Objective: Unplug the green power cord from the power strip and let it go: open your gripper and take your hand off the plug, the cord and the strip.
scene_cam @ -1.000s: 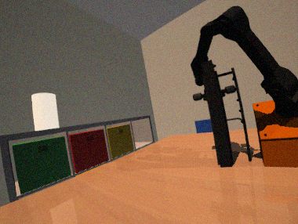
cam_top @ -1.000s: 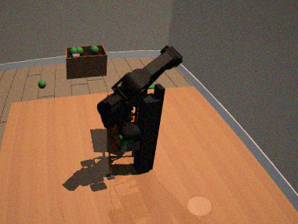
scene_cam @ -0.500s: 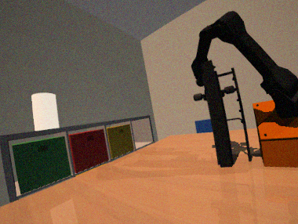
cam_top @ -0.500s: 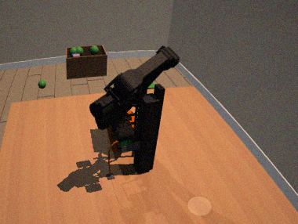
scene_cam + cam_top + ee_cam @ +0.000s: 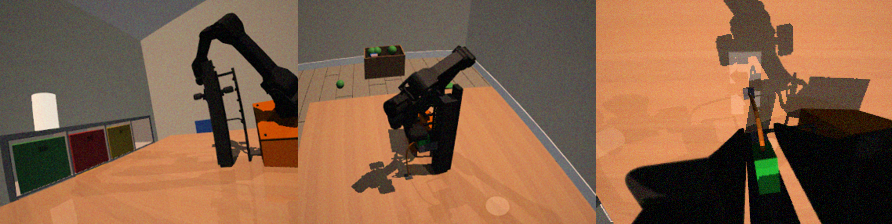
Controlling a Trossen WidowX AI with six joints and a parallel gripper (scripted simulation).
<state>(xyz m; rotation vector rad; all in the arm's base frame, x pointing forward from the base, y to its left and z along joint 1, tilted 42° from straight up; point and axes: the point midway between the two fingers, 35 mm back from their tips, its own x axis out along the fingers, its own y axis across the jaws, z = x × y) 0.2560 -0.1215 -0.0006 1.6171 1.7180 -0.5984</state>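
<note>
The green plug is 20 mm behind my gripper tip and 70 mm to the left of it.
</note>
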